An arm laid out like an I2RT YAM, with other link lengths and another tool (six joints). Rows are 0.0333 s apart.
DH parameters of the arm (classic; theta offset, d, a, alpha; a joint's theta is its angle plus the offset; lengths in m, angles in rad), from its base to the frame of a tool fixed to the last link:
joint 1: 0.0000 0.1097 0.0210 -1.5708
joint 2: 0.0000 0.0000 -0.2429 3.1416
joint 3: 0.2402 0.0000 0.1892 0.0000
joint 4: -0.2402 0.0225 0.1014 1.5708
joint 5: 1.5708 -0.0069 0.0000 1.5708
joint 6: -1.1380 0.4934 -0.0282 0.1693
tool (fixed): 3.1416 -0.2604 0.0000 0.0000
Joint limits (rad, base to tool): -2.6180..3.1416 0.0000..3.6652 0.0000..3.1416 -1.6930..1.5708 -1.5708..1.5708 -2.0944..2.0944
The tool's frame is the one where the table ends.
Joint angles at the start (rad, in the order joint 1, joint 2, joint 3, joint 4, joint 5, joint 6):
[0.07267 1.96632 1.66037 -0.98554 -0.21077 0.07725]
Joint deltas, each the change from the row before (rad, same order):
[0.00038 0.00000 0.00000 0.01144 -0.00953 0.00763]
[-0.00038 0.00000 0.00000 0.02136 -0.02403 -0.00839]
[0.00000 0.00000 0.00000 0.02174 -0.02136 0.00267]
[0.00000 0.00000 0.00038 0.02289 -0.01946 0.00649]
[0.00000 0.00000 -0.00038 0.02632 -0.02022 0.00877]
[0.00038 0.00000 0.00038 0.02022 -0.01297 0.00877]
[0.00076 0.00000 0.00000 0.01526 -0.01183 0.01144]
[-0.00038 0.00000 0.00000 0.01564 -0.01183 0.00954]
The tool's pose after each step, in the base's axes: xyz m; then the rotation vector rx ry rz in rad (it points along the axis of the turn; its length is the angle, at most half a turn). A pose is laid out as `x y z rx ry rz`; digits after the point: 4 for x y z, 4 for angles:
0.3611 0.0321 -0.0134 0.5591 2.7629 0.6618
0.3679 0.0377 -0.0113 0.5337 2.7451 0.6984
0.3744 0.0434 -0.0091 0.5232 2.7242 0.7326
0.3812 0.0487 -0.0065 0.5170 2.7010 0.7646
0.3887 0.0544 -0.0034 0.5118 2.6749 0.7981
0.3946 0.0584 -0.0008 0.5099 2.6540 0.8208
0.3987 0.0623 0.0013 0.5140 2.6379 0.8417
0.4029 0.0656 0.0035 0.5163 2.6213 0.8620

